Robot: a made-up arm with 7 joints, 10 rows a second.
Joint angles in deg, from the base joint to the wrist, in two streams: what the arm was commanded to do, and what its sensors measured. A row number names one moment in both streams.
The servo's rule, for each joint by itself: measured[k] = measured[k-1] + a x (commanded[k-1-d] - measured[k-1]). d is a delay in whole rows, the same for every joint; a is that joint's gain. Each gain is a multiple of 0.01, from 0.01 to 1. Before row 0 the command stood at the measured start. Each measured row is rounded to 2 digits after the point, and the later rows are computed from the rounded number. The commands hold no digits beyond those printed.
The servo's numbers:
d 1
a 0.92 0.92 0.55 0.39 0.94 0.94 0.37
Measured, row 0: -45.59, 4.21, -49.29, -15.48, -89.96, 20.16, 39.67
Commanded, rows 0 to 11: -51.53, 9.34, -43.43, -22.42, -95.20, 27.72, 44.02; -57.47, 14.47, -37.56, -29.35, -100.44, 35.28, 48.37; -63.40, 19.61, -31.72, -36.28, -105.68, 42.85, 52.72; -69.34, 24.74, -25.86, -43.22, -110.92, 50.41, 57.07; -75.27, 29.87, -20.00, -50.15, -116.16, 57.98, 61.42; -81.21, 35.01, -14.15, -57.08, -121.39, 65.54, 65.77; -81.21, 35.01, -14.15, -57.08, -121.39, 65.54, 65.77; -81.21, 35.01, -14.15, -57.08, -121.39, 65.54, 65.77; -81.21, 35.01, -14.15, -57.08, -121.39, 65.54, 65.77; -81.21, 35.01, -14.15, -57.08, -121.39, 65.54, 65.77; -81.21, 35.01, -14.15, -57.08, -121.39, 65.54, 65.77; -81.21, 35.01, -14.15, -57.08, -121.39, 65.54, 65.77
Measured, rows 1 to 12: -45.59, 4.21, -49.29, -15.48, -89.96, 20.16, 39.67; -51.05, 8.93, -46.07, -18.19, -94.89, 27.27, 41.28; -56.96, 14.03, -41.39, -22.54, -100.11, 34.80, 43.90; -62.88, 19.16, -36.07, -27.90, -105.35, 42.37, 47.16; -68.82, 24.29, -30.45, -33.87, -110.59, 49.93, 50.83; -74.75, 29.42, -24.70, -40.22, -115.83, 57.50, 54.75; -80.69, 34.56, -18.90, -46.80, -121.06, 65.06, 58.83; -81.17, 34.97, -16.29, -50.81, -121.37, 65.51, 61.40; -81.21, 35.01, -15.11, -53.26, -121.39, 65.54, 63.02; -81.21, 35.01, -14.58, -54.75, -121.39, 65.54, 64.04; -81.21, 35.01, -14.34, -55.66, -121.39, 65.54, 64.68; -81.21, 35.01, -14.24, -56.21, -121.39, 65.54, 65.08
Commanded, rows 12 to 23: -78.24, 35.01, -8.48, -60.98, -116.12, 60.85, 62.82; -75.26, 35.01, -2.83, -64.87, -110.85, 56.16, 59.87; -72.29, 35.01, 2.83, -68.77, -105.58, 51.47, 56.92; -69.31, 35.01, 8.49, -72.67, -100.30, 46.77, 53.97; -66.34, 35.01, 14.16, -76.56, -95.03, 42.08, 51.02; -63.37, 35.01, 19.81, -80.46, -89.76, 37.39, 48.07; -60.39, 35.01, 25.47, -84.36, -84.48, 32.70, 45.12; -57.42, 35.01, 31.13, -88.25, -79.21, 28.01, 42.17; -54.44, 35.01, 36.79, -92.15, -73.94, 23.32, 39.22; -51.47, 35.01, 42.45, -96.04, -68.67, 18.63, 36.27; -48.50, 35.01, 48.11, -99.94, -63.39, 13.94, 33.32; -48.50, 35.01, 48.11, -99.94, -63.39, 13.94, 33.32
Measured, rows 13 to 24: -81.21, 35.01, -14.19, -56.55, -121.39, 65.54, 65.34; -78.48, 35.01, -11.05, -58.28, -116.44, 61.13, 64.41; -75.52, 35.01, -6.53, -60.85, -111.19, 56.46, 62.73; -72.55, 35.01, -1.38, -63.94, -105.92, 51.77, 60.58; -69.57, 35.01, 4.05, -67.34, -100.64, 47.07, 58.13; -66.60, 35.01, 9.61, -70.94, -95.37, 42.38, 55.50; -63.63, 35.01, 15.22, -74.65, -90.10, 37.69, 52.75; -60.65, 35.01, 20.86, -78.44, -84.82, 33.00, 49.93; -57.68, 35.01, 26.51, -82.27, -79.55, 28.31, 47.06; -54.70, 35.01, 32.16, -86.12, -74.28, 23.62, 44.16; -51.73, 35.01, 37.82, -89.99, -69.01, 18.93, 41.24; -48.76, 35.01, 43.48, -93.87, -63.73, 14.24, 38.31
